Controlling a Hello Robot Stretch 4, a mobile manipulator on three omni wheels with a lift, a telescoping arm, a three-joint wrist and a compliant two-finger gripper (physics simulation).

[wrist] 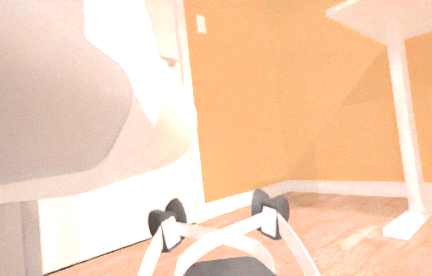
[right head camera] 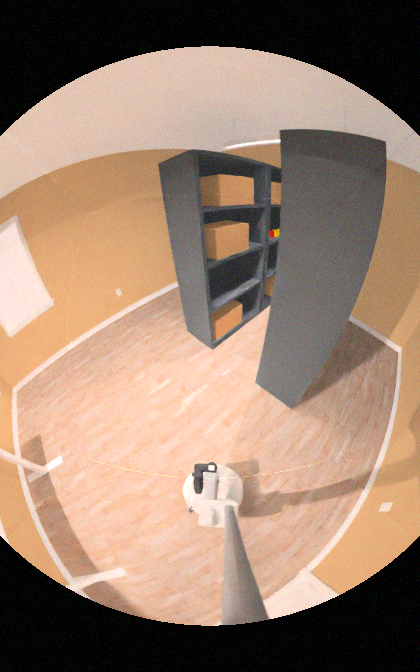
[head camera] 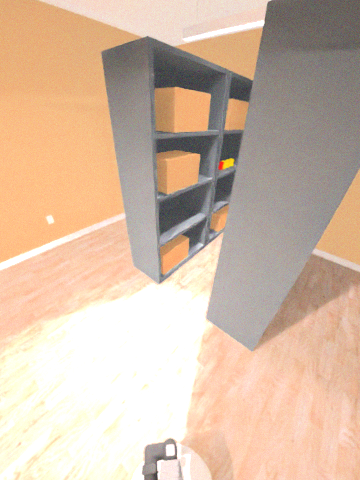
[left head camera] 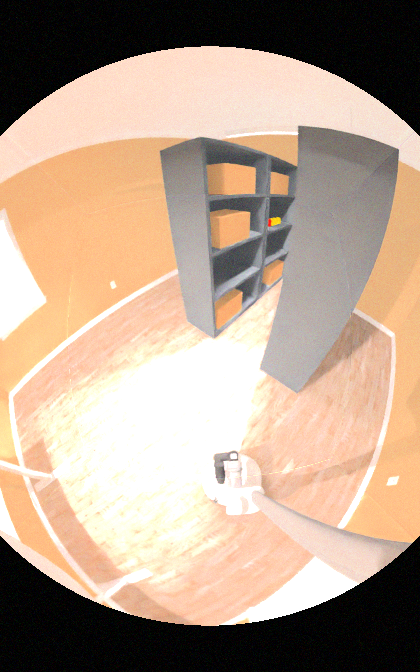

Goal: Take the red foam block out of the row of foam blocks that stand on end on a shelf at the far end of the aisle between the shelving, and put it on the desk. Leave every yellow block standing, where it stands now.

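Frame: origin at the robot's base, x ahead, y left, z up, level; metres.
Seen in the pictures: gripper, fingertip midpoint: (wrist: 218, 209).
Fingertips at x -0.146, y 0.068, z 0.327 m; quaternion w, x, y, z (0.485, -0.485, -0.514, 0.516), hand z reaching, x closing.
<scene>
A point is followed by its place in that frame.
The red foam block (head camera: 221, 165) {x 2.419, y -0.721, z 1.018 m} (left head camera: 270, 222) (right head camera: 272, 233) stands at the near end of a short row, on a middle shelf of the far bay of the left shelving. Yellow blocks (head camera: 229, 163) {x 2.566, y -0.872, z 1.014 m} (left head camera: 276, 221) (right head camera: 277, 233) are right behind it; their number cannot be told, and the near right shelving may hide part of the row. My gripper (wrist: 218, 209) {x -0.146, y 0.068, z 0.327 m} is open and empty in the wrist view, far from the blocks. The desk (wrist: 381, 22) {x -1.218, y 0.871, z 0.898 m} shows in part at the upper right of the wrist view, with a white leg and foot.
The left shelving (head camera: 129, 160) {x 1.618, y 0.272, z 1.220 m} (left head camera: 186, 230) (right head camera: 182, 245) holds cardboard boxes (head camera: 182, 110) {x 1.679, y -0.138, z 1.561 m}. The plain end panel of the right shelving (head camera: 290, 175) {x 0.828, y -0.536, z 1.334 m} (left head camera: 340, 240) (right head camera: 325, 250) stands nearer, with the aisle between them. A white door (wrist: 115, 235) {x -1.118, y -0.468, z 0.043 m} and wall show in the wrist view.
</scene>
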